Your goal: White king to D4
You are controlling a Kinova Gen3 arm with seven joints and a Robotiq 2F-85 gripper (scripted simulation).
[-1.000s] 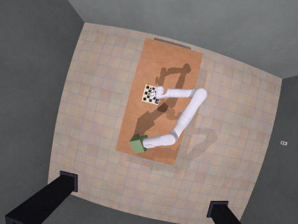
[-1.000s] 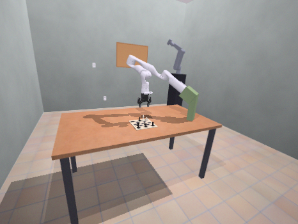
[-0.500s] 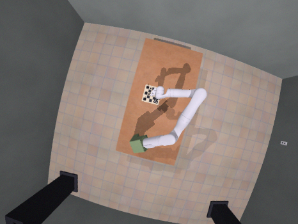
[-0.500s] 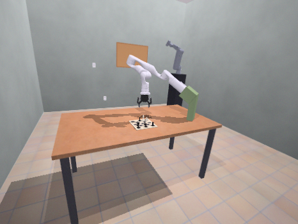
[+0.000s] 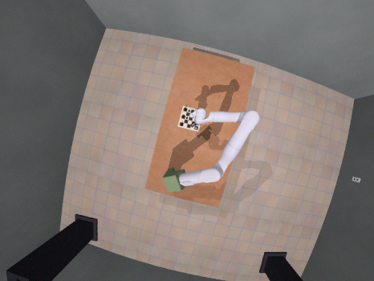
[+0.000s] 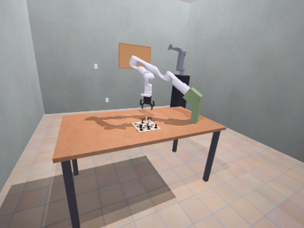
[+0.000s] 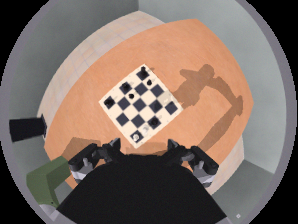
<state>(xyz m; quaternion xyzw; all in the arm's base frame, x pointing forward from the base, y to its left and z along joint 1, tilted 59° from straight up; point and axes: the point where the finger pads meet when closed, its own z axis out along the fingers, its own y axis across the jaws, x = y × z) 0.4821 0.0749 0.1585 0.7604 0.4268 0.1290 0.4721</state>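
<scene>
Right now my hand is 110 mm above the white king. Also, from my hand: white piece 130 mm below, 40 mm behind; then chessboard 150 mm below, 70 mm to the left, 50 mm ahead.
</scene>
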